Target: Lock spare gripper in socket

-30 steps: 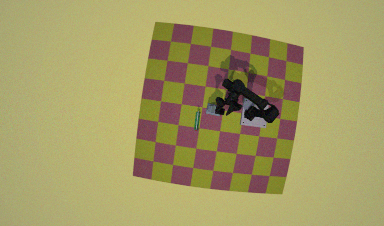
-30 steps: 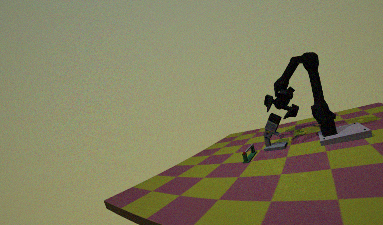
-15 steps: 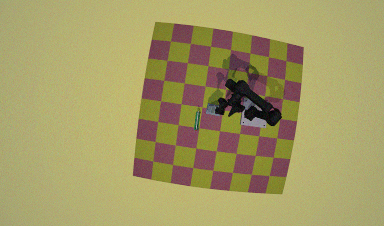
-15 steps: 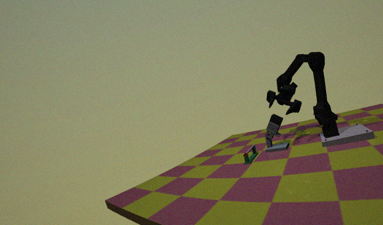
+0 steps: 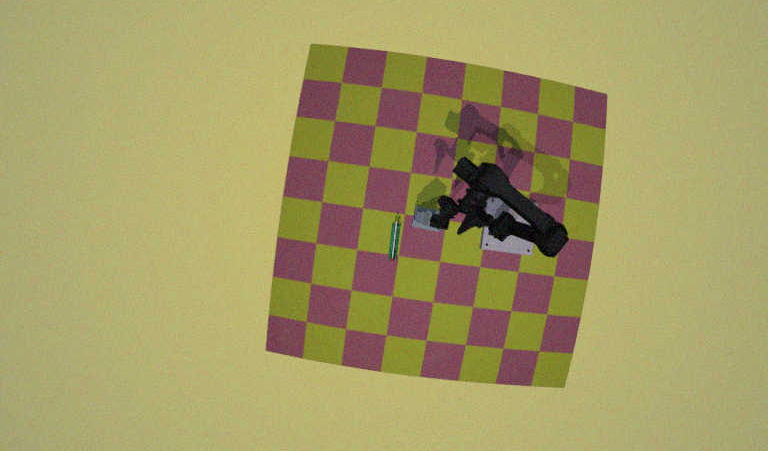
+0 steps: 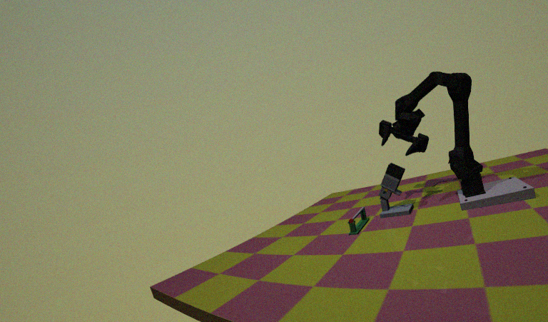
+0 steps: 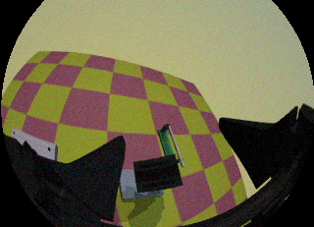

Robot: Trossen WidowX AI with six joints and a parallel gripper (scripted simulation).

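Right now my gripper tip is 15 cm short of the green cradle, 8 cm to the right of it and 20 cm above it. From my gripper tip the other things lie so: spare gripper: 4 cm ahead, 3 cm to the right, 11 cm below; then mount: 6 cm ahead, 3 cm to the right, 17 cm below.
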